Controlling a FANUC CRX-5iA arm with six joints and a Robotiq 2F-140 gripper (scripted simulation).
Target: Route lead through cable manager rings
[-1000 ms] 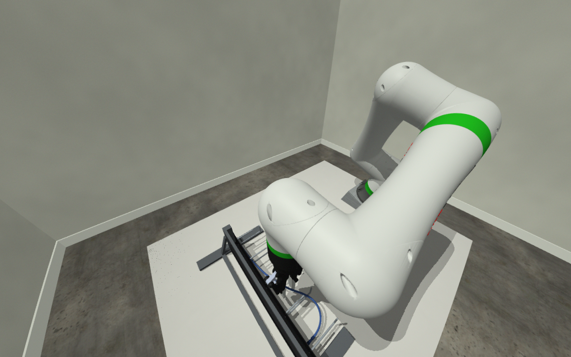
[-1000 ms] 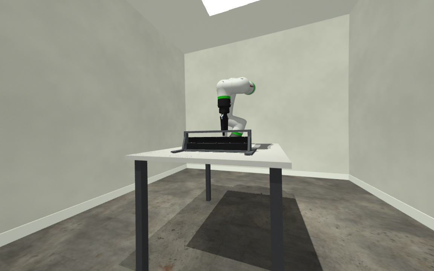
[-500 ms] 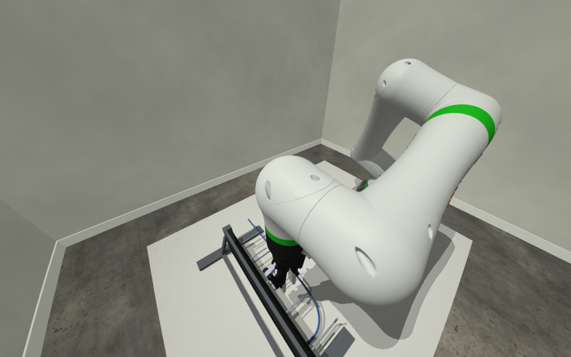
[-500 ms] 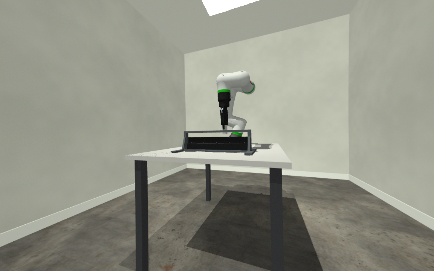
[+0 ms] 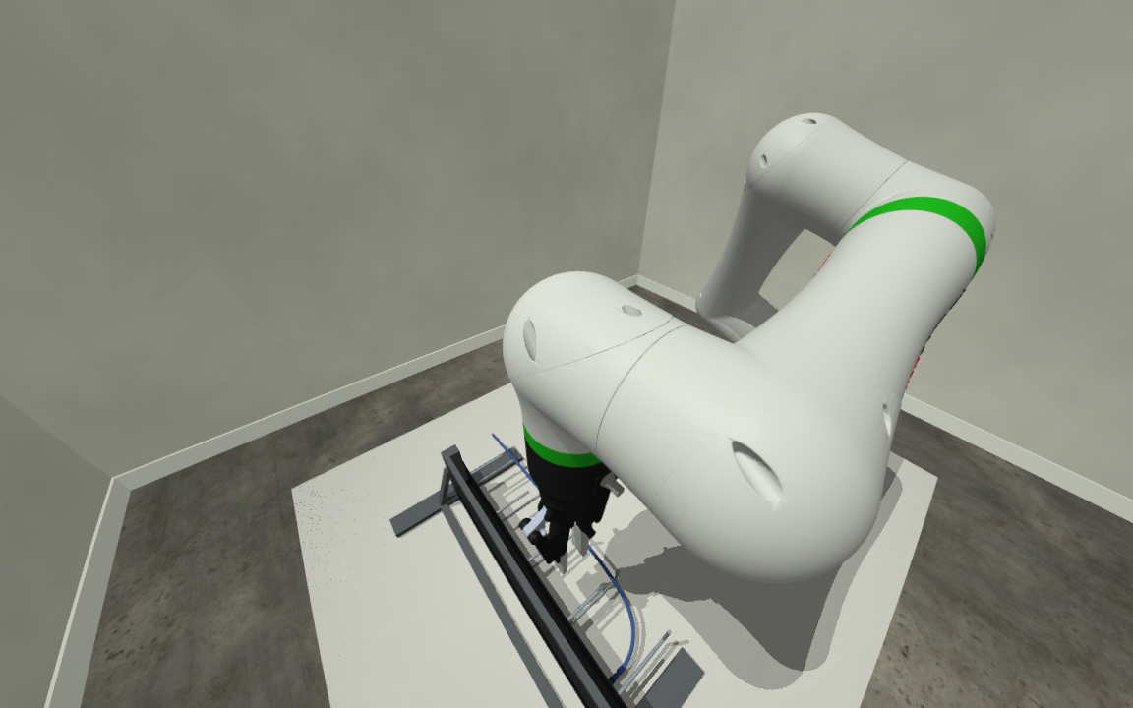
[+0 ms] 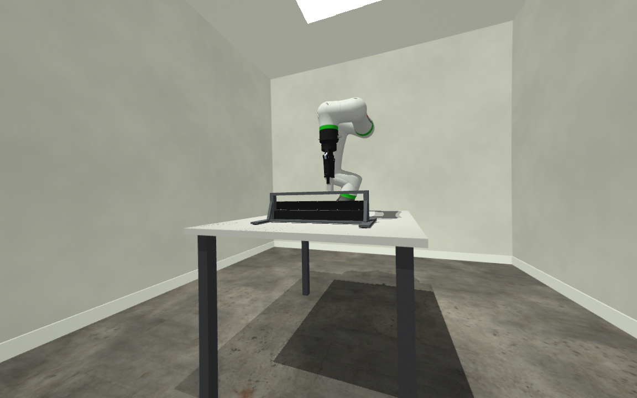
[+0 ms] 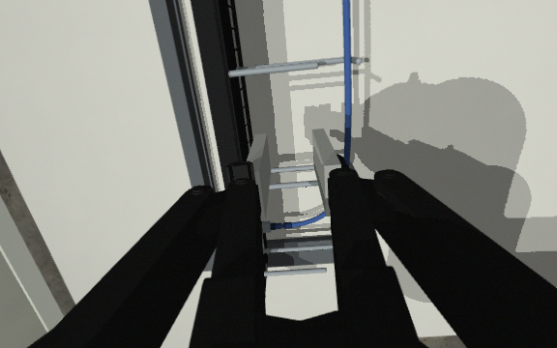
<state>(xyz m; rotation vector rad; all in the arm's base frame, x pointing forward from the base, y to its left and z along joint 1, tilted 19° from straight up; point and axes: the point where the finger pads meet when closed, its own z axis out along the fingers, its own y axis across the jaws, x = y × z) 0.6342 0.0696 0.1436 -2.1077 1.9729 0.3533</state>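
The rack lies 60 mm ahead of my hand, 50 mm to the right of it and 110 mm below it.
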